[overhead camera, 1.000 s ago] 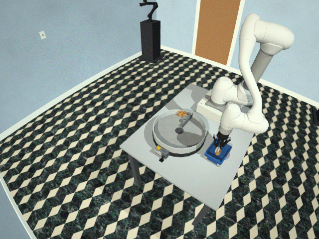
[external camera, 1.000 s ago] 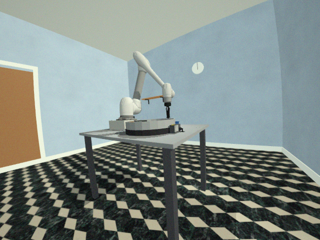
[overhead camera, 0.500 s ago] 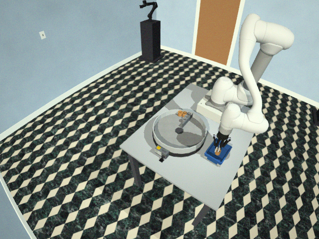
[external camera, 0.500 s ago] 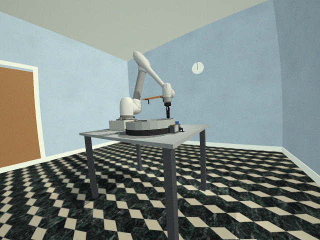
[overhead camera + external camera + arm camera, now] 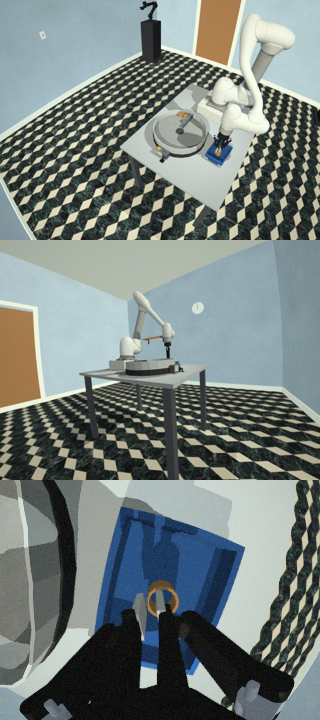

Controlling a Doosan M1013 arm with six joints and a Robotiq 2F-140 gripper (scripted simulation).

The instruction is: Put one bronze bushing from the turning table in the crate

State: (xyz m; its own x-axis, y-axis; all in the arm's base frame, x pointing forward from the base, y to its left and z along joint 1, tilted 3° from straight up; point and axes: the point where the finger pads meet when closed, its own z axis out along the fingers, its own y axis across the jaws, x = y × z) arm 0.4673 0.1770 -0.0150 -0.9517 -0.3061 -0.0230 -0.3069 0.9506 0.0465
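Now: hand 40 mm above the blue crate and 10 mm to the right of it. Round my hand: turning table 330 mm to the right, 10 mm below, 10 mm behind.
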